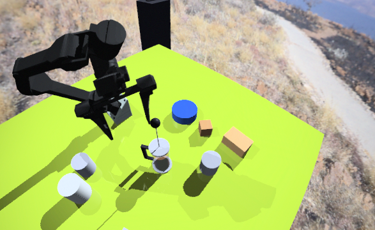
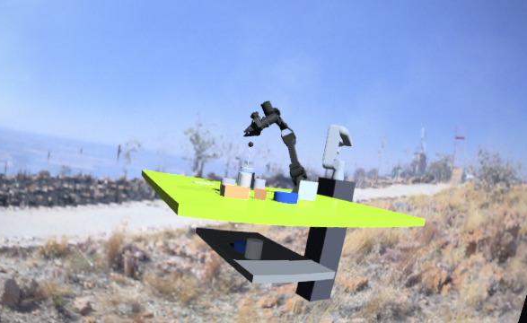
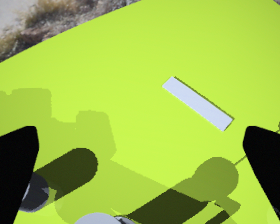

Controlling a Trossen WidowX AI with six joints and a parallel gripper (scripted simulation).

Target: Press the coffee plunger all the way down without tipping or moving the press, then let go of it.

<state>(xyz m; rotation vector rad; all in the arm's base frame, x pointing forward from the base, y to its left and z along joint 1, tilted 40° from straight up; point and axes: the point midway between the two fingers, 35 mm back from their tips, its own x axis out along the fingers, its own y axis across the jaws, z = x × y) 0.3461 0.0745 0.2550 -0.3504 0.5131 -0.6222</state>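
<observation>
The coffee press is 3 cm behind my gripper tip, 7 cm to the left of it and 18 cm below it. The rest, counted from my gripper tip: orange box: 16 cm ahead, 35 cm to the left, 28 cm below; orange cube: 2 cm ahead, 32 cm to the left, 28 cm below.
</observation>
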